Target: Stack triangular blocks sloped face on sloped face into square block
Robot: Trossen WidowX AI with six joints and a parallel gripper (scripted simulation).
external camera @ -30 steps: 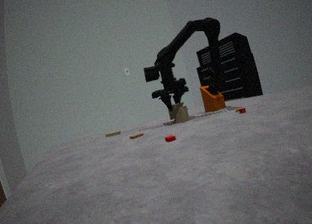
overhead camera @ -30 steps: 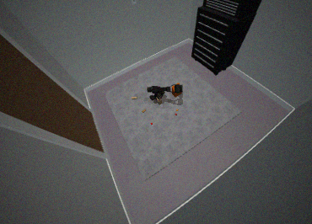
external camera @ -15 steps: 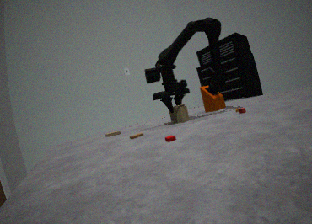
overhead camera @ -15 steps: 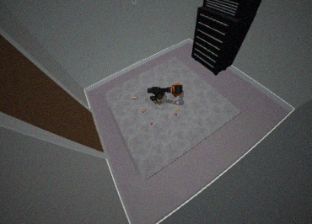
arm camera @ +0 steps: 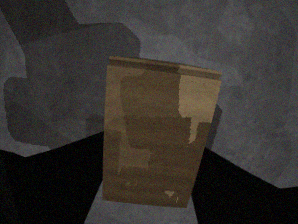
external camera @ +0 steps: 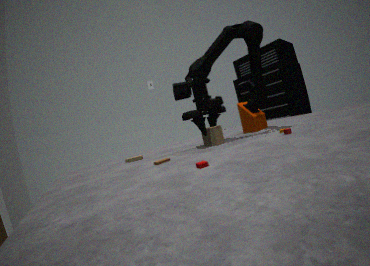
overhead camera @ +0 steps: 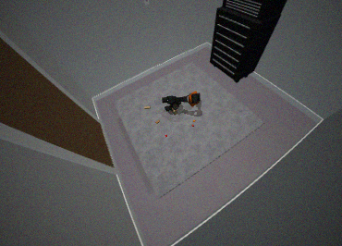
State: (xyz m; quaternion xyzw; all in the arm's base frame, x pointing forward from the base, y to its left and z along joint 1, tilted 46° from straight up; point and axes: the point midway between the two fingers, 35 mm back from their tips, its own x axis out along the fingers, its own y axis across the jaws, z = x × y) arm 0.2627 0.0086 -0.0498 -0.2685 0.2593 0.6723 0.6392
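Right now the triangular block is 1 cm to the right of my gripper tip and 1 cm above it. Also, from my gripper tip: small red brick 23 cm ahead, 22 cm to the left, 4 cm below; thin orange-tan piece 23 cm ahead, 1 cm to the left, 4 cm below.
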